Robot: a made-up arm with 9 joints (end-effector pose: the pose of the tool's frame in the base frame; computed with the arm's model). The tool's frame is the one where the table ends.
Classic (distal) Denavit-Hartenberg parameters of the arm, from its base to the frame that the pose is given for. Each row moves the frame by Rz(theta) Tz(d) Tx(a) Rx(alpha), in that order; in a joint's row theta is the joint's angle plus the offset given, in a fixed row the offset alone. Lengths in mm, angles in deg.
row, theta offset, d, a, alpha
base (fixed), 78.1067, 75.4, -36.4, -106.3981
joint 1, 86.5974, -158.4, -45.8, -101.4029
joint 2, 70.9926, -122.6, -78.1, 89.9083
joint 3, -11.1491, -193.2, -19, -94.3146
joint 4, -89.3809, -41.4, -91, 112.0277
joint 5, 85.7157, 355.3, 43.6, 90.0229
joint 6, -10.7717, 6, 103, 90
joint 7, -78.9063, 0, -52, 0
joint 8, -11.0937, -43, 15, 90
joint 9, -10.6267, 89.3, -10.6, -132.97
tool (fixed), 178.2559, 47.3, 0, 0
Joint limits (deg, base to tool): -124.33..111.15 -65.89..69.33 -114.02..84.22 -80.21..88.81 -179.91..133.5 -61.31..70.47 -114.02..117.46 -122.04..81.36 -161..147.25
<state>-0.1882 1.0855 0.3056 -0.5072 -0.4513 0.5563 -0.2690 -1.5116 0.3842</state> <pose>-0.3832 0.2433 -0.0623 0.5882 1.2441 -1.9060</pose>
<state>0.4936 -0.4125 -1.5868 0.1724 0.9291 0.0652 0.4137 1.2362 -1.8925</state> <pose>0.2167 -0.2154 0.6090 1.6129 0.8935 0.3601</pose>
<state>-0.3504 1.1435 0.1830 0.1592 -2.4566 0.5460 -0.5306 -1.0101 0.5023</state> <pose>-0.2831 0.4440 0.0177 1.0009 0.9456 0.9359</pose>
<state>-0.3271 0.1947 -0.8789 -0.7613 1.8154 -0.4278 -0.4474 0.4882 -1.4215</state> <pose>-0.3067 -0.1419 0.6307 -1.4280 0.4655 0.8303</pose>
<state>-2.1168 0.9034 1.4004 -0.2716 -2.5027 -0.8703 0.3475 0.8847 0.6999</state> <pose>-0.2058 -0.5077 0.2264 1.4301 -2.3981 0.2765</pose>
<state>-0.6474 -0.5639 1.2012 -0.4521 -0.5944 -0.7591 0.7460 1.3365 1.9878</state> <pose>0.0486 0.0269 0.7334 0.4875 1.3663 2.7849</pose>
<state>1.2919 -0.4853 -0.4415 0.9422 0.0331 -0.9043 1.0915 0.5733 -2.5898</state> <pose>-0.0705 0.2051 0.2441 1.6116 -0.1793 -0.1057</pose>
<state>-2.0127 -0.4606 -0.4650 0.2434 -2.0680 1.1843 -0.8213 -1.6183 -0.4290</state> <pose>-0.2801 -0.5293 -0.1861 0.4728 0.6374 1.9430</pose>
